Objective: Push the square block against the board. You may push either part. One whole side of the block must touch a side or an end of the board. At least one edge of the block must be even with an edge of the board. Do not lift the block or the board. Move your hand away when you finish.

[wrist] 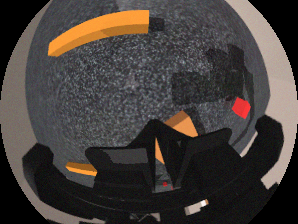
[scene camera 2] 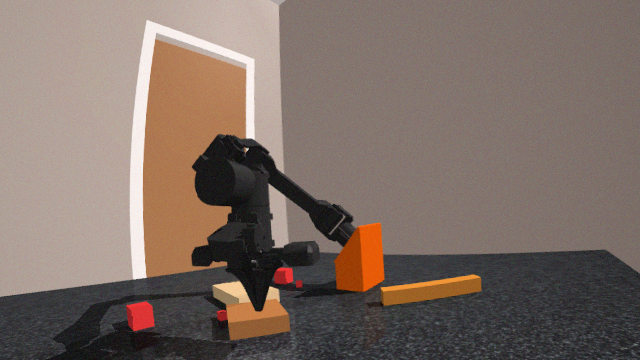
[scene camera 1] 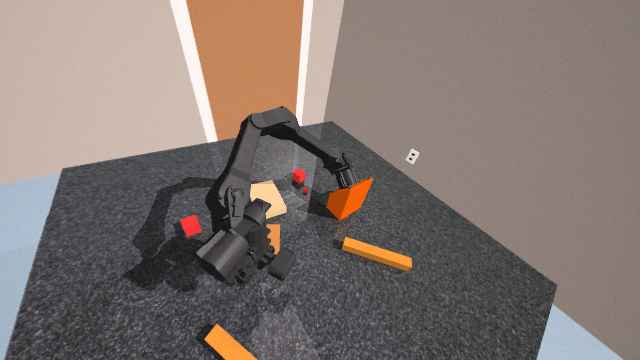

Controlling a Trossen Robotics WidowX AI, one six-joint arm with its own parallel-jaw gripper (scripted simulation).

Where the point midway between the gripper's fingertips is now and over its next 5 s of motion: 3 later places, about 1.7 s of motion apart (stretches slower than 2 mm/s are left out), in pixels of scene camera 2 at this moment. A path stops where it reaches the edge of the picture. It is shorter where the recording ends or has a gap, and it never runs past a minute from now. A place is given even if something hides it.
My gripper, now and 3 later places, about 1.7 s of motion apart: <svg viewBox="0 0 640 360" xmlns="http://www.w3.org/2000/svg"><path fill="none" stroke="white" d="M259 310L214 335L234 332L256 328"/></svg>
